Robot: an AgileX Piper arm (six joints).
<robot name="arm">
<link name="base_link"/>
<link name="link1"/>
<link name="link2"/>
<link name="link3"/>
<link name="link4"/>
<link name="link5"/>
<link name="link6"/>
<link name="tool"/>
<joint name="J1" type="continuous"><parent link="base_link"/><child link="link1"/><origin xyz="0 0 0.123" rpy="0 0 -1.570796"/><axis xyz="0 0 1"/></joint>
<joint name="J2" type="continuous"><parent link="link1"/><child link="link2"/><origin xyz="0 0 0" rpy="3.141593 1.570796 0"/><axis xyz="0 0 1"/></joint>
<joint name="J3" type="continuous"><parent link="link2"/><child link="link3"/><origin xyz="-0.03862 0.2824 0" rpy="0 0 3.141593"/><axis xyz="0 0 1"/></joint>
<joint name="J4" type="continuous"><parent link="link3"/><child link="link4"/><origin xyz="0.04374 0.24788 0" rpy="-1.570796 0 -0.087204"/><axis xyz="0 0 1"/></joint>
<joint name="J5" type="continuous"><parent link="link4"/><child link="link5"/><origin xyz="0 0 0" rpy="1.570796 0 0"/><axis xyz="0 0 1"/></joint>
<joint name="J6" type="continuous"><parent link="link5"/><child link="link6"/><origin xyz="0 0.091 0" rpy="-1.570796 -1.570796 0"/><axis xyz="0 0 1"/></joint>
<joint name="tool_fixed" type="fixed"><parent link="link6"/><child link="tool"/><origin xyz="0 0 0" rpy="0 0 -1.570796"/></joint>
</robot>
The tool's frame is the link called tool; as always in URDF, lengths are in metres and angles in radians. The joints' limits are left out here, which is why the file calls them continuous.
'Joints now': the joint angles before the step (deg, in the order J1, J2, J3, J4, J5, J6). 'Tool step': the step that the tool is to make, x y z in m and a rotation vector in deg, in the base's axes. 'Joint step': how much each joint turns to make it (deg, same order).
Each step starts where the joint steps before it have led.
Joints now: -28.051, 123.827, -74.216, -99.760, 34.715, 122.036
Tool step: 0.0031, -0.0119, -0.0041, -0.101, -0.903, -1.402
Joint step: -1.149, 1.997, -2.603, 0.073, -0.019, 0.425
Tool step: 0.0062, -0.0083, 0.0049, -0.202, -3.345, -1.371
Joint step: -0.560, 0.952, -2.777, -0.168, -0.205, 2.182
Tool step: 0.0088, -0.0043, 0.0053, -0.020, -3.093, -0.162
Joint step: -0.046, 0.851, -2.738, -0.189, -0.761, 1.700
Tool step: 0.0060, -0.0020, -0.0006, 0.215, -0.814, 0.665
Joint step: 0.010, 0.961, -1.702, 0.011, -0.893, 0.026
